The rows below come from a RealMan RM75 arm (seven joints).
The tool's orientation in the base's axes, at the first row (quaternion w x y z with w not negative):
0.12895, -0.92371, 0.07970, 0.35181
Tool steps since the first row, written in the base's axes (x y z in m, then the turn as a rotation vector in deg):
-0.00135, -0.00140, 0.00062, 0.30, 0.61, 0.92
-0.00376, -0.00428, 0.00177, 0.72, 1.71, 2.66
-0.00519, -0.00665, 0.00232, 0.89, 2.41, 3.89
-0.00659, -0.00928, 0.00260, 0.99, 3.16, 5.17
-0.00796, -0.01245, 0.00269, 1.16, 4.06, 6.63
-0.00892, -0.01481, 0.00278, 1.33, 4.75, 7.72
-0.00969, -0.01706, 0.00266, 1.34, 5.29, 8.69
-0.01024, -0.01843, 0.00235, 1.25, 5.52, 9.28
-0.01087, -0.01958, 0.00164, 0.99, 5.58, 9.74
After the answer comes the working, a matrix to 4 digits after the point.
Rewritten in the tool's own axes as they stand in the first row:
-0.00134, 0.00154, -0.00001, -0.43, -0.82, -0.67
-0.00373, 0.00466, -0.00017, -1.35, -2.29, -1.86
-0.00502, 0.00716, -0.00036, -2.09, -3.22, -2.65
-0.00609, 0.00995, -0.00045, -2.91, -4.19, -3.41
-0.00699, 0.01328, -0.00059, -3.82, -5.36, -4.30
-0.00763, 0.01575, -0.00074, -4.46, -6.25, -4.99
-0.00799, 0.01810, -0.00084, -5.13, -6.95, -5.54
-0.00811, 0.01959, -0.00067, -5.61, -7.25, -5.84
-0.00803, 0.02097, -0.00010, -6.11, -7.33, -5.99

The tool's axes in the first row as the columns of a matrix, in the base's axes (rounded; the answer above uses it unrounded):
0.7398, -0.2380, -0.6294
-0.0565, -0.9540, 0.2943
-0.6705, -0.1821, -0.7192

